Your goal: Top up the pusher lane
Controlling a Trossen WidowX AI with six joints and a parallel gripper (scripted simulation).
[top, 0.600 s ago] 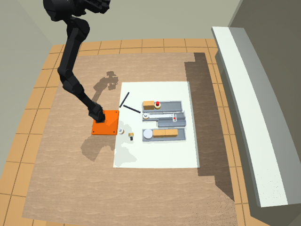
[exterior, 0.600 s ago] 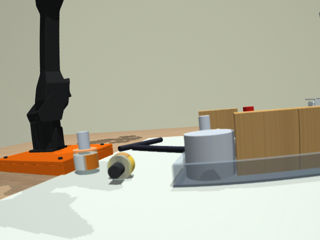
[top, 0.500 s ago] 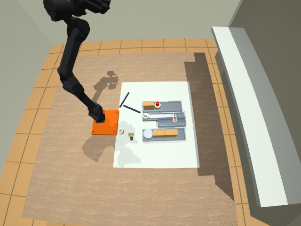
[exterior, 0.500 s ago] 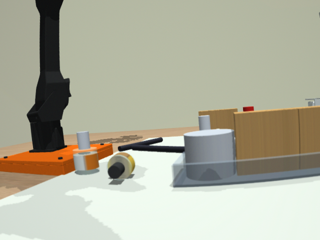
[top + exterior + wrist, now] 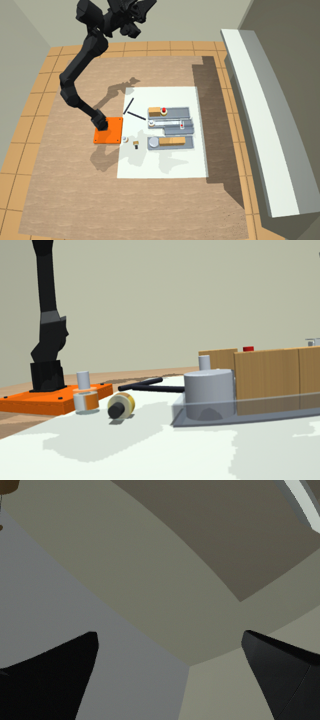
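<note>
My gripper tip is now 5 cm past the grey cylinder, 30 cm to the left of it and 62 cm above it. Also, from my gripper tip: sprung lane: 9 cm ahead, 20 cm to the right, 63 cm below; then red mark: 13 cm ahead, 22 cm to the right, 58 cm below.
</note>
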